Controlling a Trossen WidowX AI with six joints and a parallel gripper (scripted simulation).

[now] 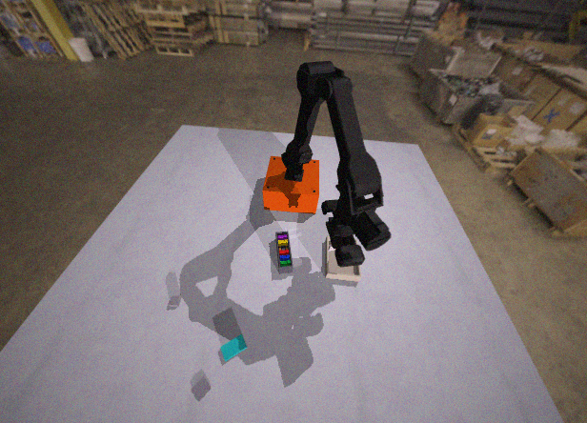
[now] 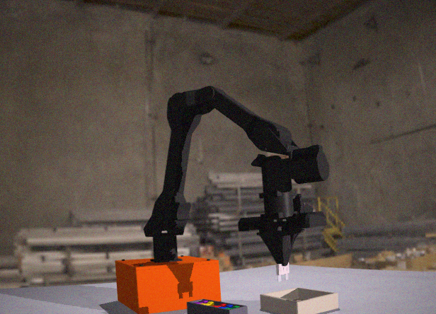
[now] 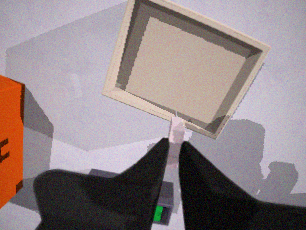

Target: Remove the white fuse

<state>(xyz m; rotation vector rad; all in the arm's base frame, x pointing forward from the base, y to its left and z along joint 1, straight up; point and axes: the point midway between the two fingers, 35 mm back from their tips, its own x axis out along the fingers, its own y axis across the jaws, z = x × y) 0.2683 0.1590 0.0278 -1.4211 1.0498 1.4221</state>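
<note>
Right now my gripper tip is 90 mm above the beige tray, 40 mm to the right of it and 10 mm past it. From my gripper tip the other things lie so: white fuse 10 mm below; blue fuse 140 mm to the right, 70 mm below, 30 mm ahead; green fuse 130 mm to the right, 70 mm below, 50 mm ahead.
</note>
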